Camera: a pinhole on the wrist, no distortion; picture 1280 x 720 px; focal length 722.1 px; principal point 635.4 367.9 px. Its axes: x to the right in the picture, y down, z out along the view. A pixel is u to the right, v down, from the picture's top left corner.
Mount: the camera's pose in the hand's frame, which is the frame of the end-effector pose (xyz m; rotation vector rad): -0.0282 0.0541 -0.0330 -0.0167 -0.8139 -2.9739
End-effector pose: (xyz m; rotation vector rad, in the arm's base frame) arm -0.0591 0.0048 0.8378 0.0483 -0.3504 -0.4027
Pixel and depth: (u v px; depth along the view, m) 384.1 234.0 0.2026
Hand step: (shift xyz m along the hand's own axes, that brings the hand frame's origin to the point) 0.0390 0.1933 0.1205
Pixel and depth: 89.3 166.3 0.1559
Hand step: 0.0862 0.1771 0.0760
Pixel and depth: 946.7 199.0 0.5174
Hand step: -0.2606 0.4096 0.3566
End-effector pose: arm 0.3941 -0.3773 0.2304 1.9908 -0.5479 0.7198
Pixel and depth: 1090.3 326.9 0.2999
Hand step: -0.2193 0.2113 0.2213
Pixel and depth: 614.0 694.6 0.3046
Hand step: -0.0126 0.0913 0.2990
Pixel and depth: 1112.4 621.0 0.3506
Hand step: -0.2539 0.1147 0.3372
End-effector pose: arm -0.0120 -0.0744 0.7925 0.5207 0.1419 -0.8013
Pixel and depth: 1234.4 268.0 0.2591
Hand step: -0.2461 0.2053 0.1773
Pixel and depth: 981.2 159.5 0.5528
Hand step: -0.3046 0.4585 0.3685
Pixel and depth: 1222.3 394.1 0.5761
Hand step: -0.4972 0.3045 0.4856
